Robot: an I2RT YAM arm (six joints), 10 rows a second.
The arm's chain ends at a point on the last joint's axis. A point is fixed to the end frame.
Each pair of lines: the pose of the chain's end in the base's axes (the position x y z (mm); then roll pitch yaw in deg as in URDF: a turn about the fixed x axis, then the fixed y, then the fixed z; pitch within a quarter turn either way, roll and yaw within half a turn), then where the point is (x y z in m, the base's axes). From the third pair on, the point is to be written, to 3 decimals.
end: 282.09, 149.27, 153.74, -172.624, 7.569, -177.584
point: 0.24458 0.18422 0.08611
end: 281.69, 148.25, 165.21, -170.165, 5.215, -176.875
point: 0.24129 0.17989 0.09761
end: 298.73, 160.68, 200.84, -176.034, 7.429, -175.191
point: 0.259 0.198 0.136
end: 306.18, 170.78, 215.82, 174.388, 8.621, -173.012
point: 0.264 0.216 0.157
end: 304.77, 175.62, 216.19, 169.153, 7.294, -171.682
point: 0.259 0.224 0.163
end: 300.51, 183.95, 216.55, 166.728, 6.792, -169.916
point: 0.252 0.232 0.166
